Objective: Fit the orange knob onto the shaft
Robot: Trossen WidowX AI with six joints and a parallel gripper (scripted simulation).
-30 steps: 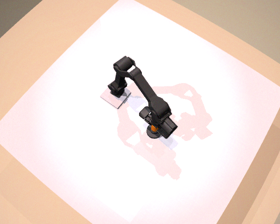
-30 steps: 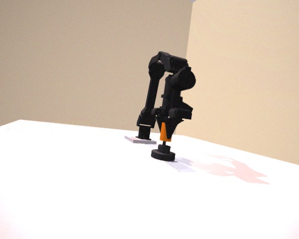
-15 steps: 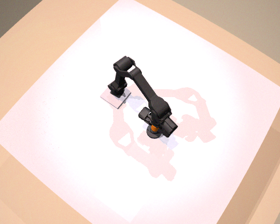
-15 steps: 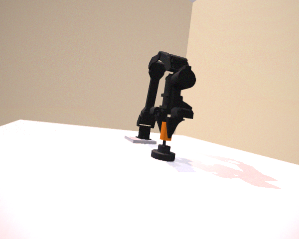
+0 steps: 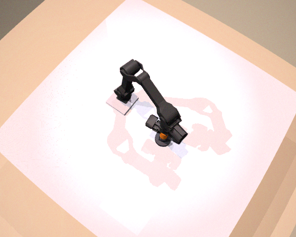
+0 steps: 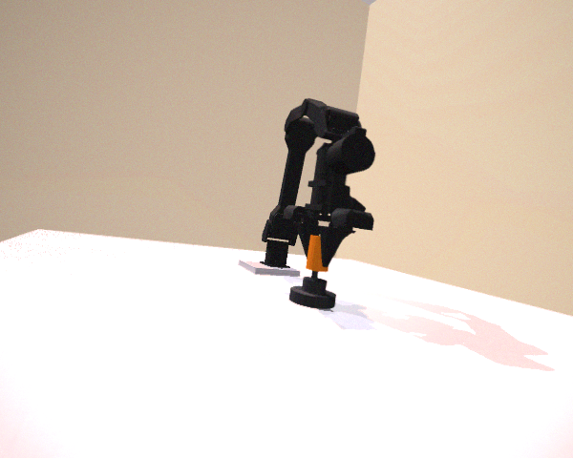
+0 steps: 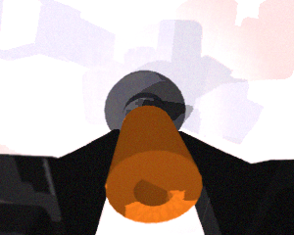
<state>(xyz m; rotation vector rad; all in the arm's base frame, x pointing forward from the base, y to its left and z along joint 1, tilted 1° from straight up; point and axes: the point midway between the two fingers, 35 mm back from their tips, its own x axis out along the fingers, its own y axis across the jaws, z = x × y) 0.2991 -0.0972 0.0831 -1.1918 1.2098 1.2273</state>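
My gripper tip is now 40 mm above the pedestal. Also, from my gripper tip: orange knob 20 mm above.
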